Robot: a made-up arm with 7 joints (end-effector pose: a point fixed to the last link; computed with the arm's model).
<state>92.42 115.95 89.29 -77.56 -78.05 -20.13 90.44</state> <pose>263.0 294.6 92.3 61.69 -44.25 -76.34</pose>
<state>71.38 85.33 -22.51 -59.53 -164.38 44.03 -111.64</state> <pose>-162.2 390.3 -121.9 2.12 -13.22 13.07</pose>
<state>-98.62 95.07 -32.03 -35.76 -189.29 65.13 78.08</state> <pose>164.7 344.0 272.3 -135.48 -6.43 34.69</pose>
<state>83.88 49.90 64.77 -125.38 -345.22 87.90 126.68</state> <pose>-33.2 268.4 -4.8 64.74 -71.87 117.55</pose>
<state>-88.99 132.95 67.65 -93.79 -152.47 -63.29 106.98</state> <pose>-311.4 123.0 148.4 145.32 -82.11 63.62</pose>
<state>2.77 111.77 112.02 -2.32 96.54 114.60 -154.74</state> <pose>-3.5 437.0 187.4 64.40 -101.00 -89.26</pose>
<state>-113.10 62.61 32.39 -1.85 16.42 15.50 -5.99</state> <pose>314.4 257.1 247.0 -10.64 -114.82 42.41</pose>
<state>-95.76 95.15 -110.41 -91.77 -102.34 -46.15 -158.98</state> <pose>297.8 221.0 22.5 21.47 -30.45 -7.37</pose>
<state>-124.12 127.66 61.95 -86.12 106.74 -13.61 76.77</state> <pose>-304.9 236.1 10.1 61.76 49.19 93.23</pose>
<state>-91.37 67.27 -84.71 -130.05 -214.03 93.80 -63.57</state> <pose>251.3 -38.4 12.8 -57.60 33.44 -128.78</pose>
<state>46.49 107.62 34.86 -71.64 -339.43 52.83 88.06</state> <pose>206.3 356.4 71.3 60.10 -70.22 55.24</pose>
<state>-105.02 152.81 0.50 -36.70 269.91 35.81 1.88</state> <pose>-329.9 290.5 160.4 116.71 45.77 90.84</pose>
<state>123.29 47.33 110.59 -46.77 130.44 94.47 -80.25</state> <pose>-225.3 239.1 318.7 36.62 -22.52 7.66</pose>
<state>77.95 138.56 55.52 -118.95 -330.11 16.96 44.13</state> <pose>273.1 92.9 -43.6 4.39 -48.00 -62.08</pose>
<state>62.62 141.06 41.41 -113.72 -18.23 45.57 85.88</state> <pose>290.1 104.0 -11.5 39.63 -76.86 -50.86</pose>
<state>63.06 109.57 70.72 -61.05 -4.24 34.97 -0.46</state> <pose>197.3 357.2 157.2 112.68 -21.39 -21.79</pose>
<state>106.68 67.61 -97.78 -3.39 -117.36 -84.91 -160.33</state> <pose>-318.2 286.3 208.1 -65.14 -135.64 35.78</pose>
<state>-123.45 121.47 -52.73 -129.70 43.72 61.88 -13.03</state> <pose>41.3 106.9 228.6 94.43 -90.33 -35.60</pose>
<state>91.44 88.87 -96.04 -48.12 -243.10 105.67 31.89</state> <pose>-309.3 305.3 138.4 -57.59 -127.72 -49.92</pose>
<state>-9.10 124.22 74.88 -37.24 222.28 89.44 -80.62</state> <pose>-2.4 294.4 363.1 41.30 122.29 90.30</pose>
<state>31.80 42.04 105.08 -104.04 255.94 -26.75 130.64</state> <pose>-123.2 313.1 28.8 85.96 -92.54 19.38</pose>
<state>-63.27 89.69 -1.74 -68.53 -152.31 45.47 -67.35</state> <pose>215.8 273.5 241.6 -88.81 -128.39 -34.44</pose>
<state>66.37 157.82 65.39 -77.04 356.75 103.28 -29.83</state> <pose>394.5 43.3 88.5 133.28 17.03 -29.79</pose>
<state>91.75 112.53 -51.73 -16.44 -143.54 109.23 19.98</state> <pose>-31.2 459.7 125.6 5.66 19.80 123.40</pose>
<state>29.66 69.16 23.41 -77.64 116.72 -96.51 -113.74</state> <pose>109.7 373.5 -113.1 141.32 -38.44 39.00</pose>
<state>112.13 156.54 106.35 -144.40 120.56 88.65 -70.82</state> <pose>196.2 -34.7 -41.6 -56.61 20.72 -154.92</pose>
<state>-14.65 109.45 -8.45 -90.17 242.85 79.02 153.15</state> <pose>239.8 262.9 120.5 -43.54 153.45 67.76</pose>
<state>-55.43 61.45 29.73 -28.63 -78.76 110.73 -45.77</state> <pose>308.6 358.2 25.6 55.65 61.09 30.23</pose>
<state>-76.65 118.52 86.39 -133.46 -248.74 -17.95 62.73</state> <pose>-209.1 78.3 95.1 55.37 77.07 125.74</pose>
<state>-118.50 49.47 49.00 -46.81 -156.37 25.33 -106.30</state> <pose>220.3 216.3 337.8 96.85 88.58 -18.16</pose>
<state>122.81 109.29 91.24 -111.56 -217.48 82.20 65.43</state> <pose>198.0 241.6 -41.5 -15.29 48.11 66.03</pose>
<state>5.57 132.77 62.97 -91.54 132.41 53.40 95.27</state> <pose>138.9 66.5 338.8 -64.72 -40.31 39.48</pose>
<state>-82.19 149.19 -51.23 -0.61 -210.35 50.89 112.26</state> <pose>-292.9 333.6 168.4 105.70 62.49 -55.31</pose>
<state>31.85 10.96 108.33 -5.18 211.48 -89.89 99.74</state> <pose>-256.1 86.4 -392.4 -55.17 -17.95 66.50</pose>
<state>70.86 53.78 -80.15 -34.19 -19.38 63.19 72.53</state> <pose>-413.8 195.6 -106.1 58.07 71.67 -49.08</pose>
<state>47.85 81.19 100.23 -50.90 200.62 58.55 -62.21</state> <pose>-56.7 424.8 145.2 -35.26 -153.84 -7.76</pose>
